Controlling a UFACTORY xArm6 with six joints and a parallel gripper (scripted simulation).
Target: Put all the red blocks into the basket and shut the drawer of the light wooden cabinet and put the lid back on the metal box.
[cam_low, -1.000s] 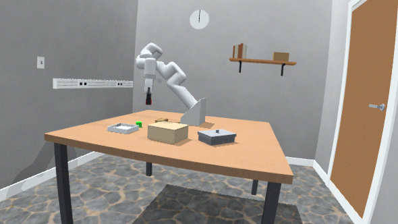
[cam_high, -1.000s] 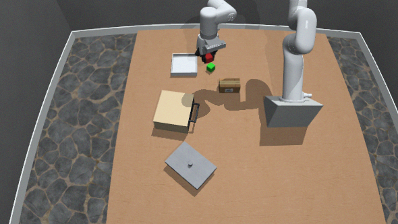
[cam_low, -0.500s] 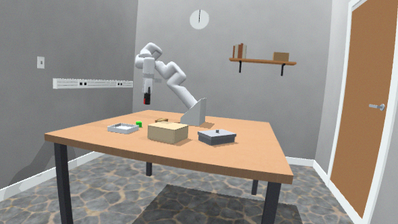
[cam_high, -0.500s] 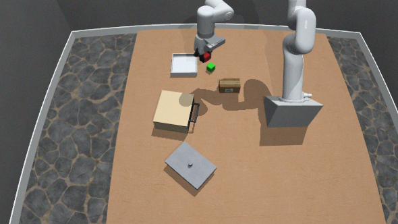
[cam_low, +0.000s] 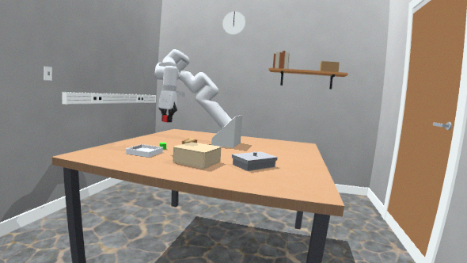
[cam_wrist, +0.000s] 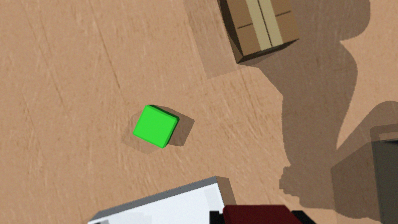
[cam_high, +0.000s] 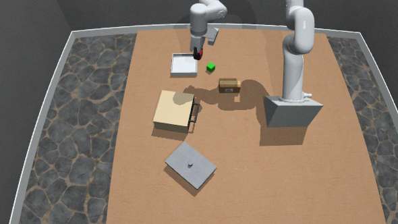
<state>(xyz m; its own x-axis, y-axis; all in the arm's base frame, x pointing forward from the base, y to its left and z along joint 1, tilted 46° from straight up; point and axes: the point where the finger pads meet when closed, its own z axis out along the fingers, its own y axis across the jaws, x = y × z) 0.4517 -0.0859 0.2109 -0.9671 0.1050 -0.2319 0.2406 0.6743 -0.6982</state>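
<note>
The white basket lies 80 mm ahead of my hand, 80 mm to the right of it and 180 mm below it. From my hand the other things lie so: metal box (10 mm ahead, 510 mm to the left, 170 mm below); then flat lid (10 mm ahead, 510 mm to the left, 150 mm below); then taped cardboard box (170 mm behind, 70 mm to the left, 160 mm below).
</note>
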